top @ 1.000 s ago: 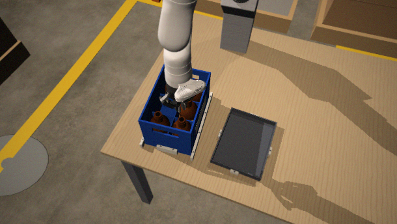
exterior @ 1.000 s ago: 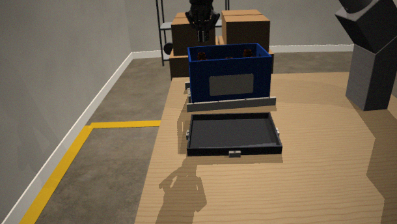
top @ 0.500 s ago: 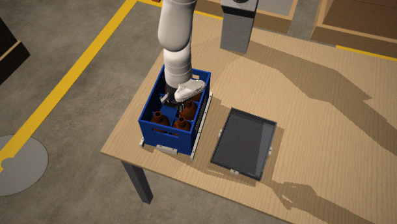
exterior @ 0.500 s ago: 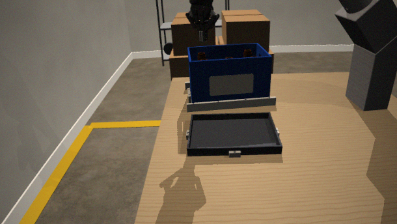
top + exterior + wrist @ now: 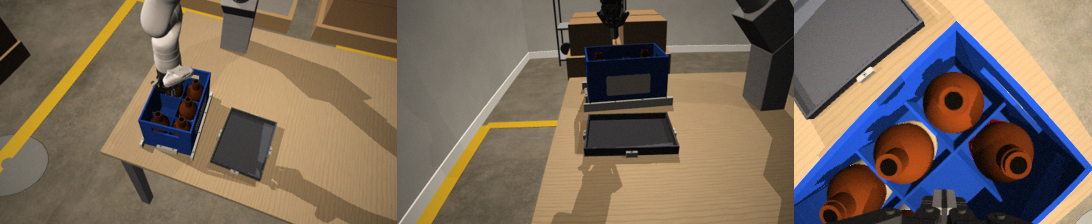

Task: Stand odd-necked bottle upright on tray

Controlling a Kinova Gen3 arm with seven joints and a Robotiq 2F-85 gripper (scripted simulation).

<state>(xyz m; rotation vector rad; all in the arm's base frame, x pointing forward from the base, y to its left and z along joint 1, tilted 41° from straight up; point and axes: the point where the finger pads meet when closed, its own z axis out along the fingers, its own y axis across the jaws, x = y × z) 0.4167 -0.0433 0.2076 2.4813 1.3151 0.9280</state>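
The blue crate is 16 cm below my hand, 3 cm behind it and 1 cm to the right of it. The rest, counted from my hand: dark grey tray 27 cm to the left, 23 cm below, 8 cm behind.
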